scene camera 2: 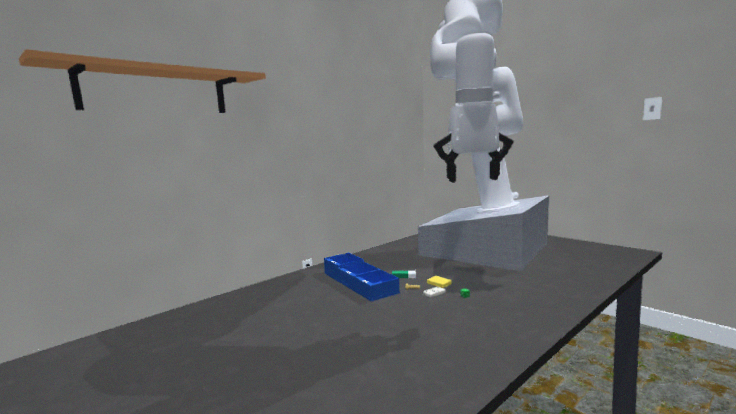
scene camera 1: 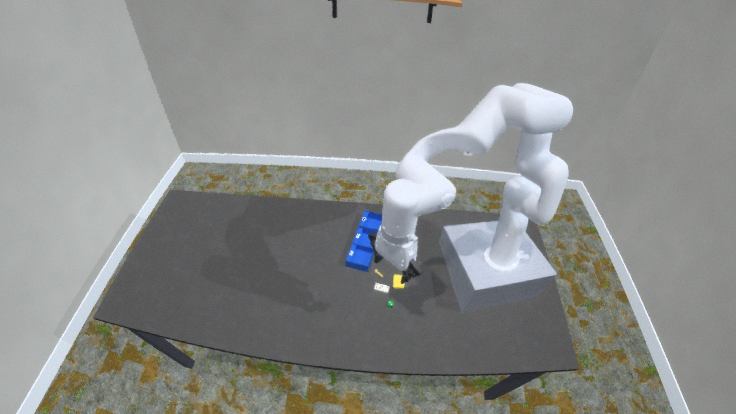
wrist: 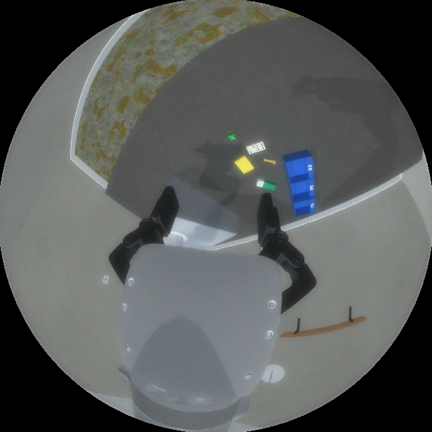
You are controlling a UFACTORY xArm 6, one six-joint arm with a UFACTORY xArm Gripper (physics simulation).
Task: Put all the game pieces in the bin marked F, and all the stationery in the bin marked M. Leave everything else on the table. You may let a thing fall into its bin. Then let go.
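Where they show: gripper, fingertip midpoint: (scene camera 2: 472, 180) (scene camera 1: 391, 270); arm's base, link origin: (scene camera 2: 498, 209) (scene camera 1: 500, 259).
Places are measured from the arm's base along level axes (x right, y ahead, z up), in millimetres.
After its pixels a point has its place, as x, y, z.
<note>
A green die (scene camera 1: 390, 303) {-139, 365, -126} (scene camera 2: 464, 292) {-143, 372, -128} (wrist: 232, 136), a white domino (scene camera 1: 381, 287) {-74, 402, -136} (scene camera 2: 434, 291) {-79, 405, -135} (wrist: 256, 147), a flat yellow block (scene camera 1: 398, 281) {-44, 344, -132} (scene camera 2: 439, 281) {-49, 350, -132} (wrist: 244, 164) like a sticky-note pad, and a small tan bolt-like piece (scene camera 1: 378, 272) {-15, 419, -132} (scene camera 2: 412, 286) {-19, 419, -134} (wrist: 270, 161) lie apart on the table. A green stick with a white end (scene camera 2: 400, 273) {61, 381, -129} (wrist: 268, 185) lies beside the bins, hidden in scene camera 1. Three joined blue bins (scene camera 1: 357, 266) {-8, 497, -120} (scene camera 2: 384, 292) {-6, 504, -129} (wrist: 296, 157) carry white letters too blurred to read surely. My gripper (scene camera 1: 392, 269) {-172, 381, 141} (scene camera 2: 472, 179) {-172, 381, 141} (wrist: 216, 198) is open and empty, high above the table.
The arm's grey pedestal (scene camera 1: 499, 278) {-89, 22, 17} (scene camera 2: 470, 244) {-2, 150, -83} (wrist: 200, 205) stands on the dark table (scene camera 1: 257, 329) {-306, 795, -141} (scene camera 2: 257, 370) {-75, 868, -141} (wrist: 330, 60), on the far side of the loose things from the bins. A wooden shelf (scene camera 1: 401, 0) (scene camera 2: 144, 66) (wrist: 325, 330) is on the wall.
</note>
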